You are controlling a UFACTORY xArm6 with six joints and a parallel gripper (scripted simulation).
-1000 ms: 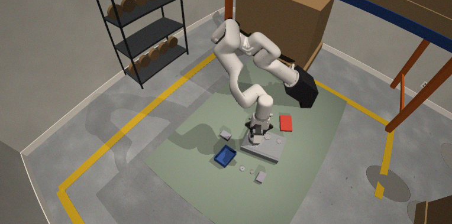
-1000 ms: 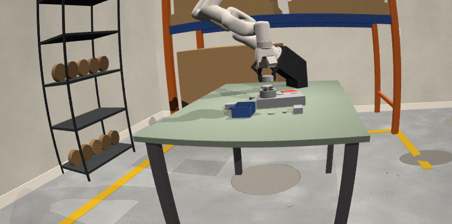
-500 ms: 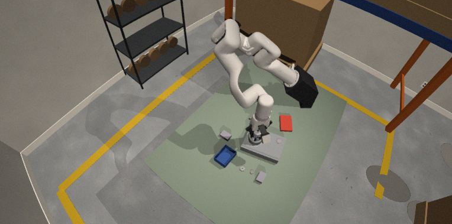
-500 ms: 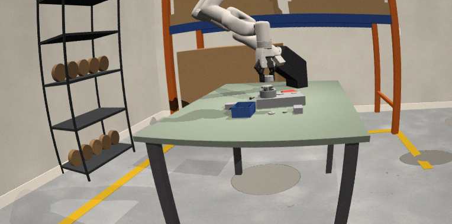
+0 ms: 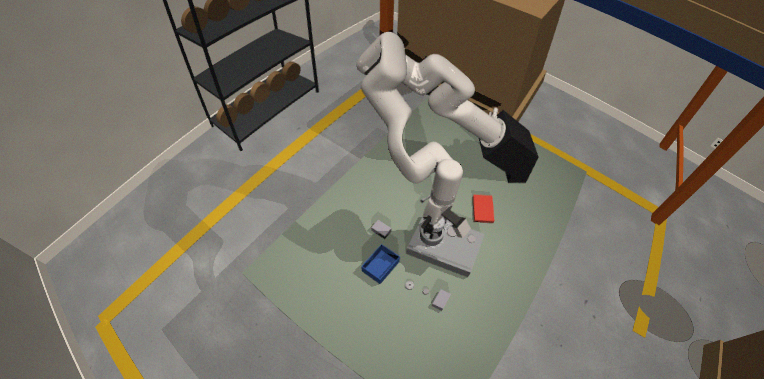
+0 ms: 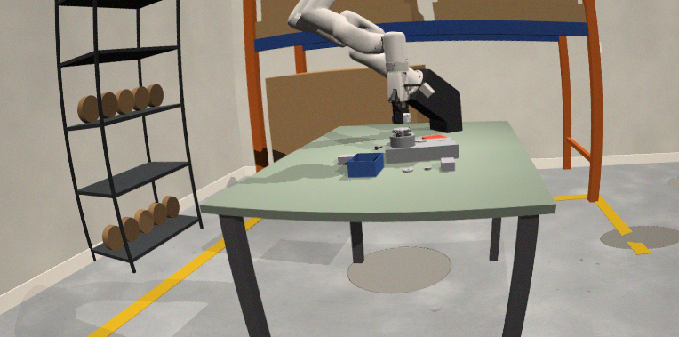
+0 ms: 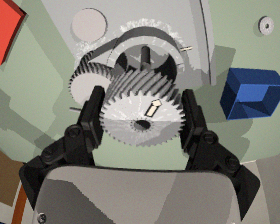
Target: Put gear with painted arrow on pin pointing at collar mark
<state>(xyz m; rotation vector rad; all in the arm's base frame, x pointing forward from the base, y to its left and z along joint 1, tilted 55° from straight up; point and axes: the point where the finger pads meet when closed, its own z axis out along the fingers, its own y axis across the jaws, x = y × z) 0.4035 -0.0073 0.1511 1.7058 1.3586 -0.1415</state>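
The grey toothed gear is right at my hand. The rest, counted from my hand: red block 20 cm behind, 16 cm to the left, 12 cm below; blue tray 16 cm ahead, 13 cm to the right, 12 cm below; disc 20 cm ahead, 4 cm to the left, 13 cm below.
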